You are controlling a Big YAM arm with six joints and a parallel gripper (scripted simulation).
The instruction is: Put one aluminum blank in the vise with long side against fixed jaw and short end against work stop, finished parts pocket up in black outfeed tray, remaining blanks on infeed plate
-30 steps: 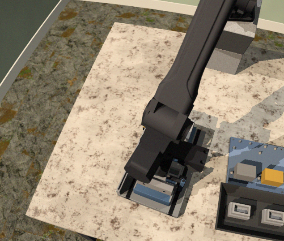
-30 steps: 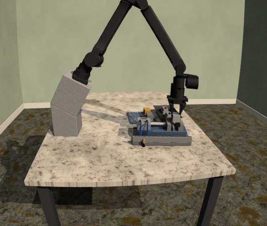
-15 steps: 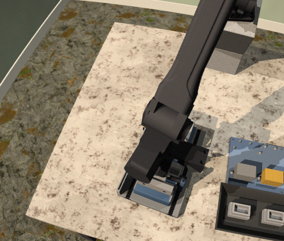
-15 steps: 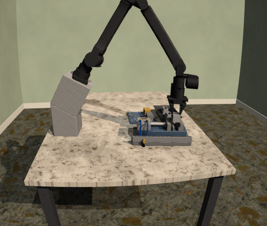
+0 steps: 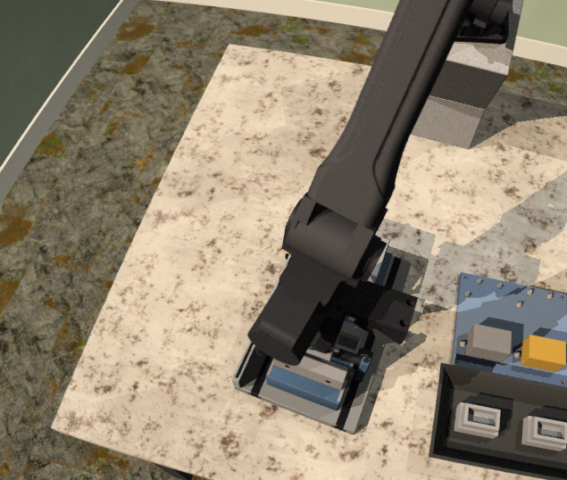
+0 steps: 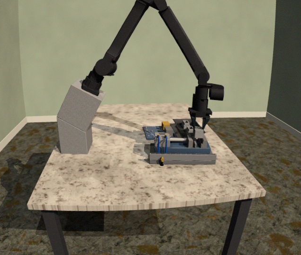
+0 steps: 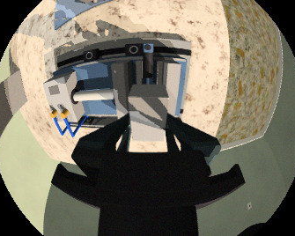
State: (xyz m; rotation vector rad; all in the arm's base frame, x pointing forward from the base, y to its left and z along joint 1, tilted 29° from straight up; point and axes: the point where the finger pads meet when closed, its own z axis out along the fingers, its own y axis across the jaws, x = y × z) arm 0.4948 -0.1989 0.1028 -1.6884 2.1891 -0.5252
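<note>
The fixed jaw lies 30 mm ahead of my hand and 60 mm below it. Also, from my hand: hosed end block: 160 mm behind, 50 mm to the left, 60 mm below; infeed plate: 80 mm behind, 330 mm to the left, 130 mm below; dark rail: 90 mm behind, 60 mm to the right, 100 mm below.
</note>
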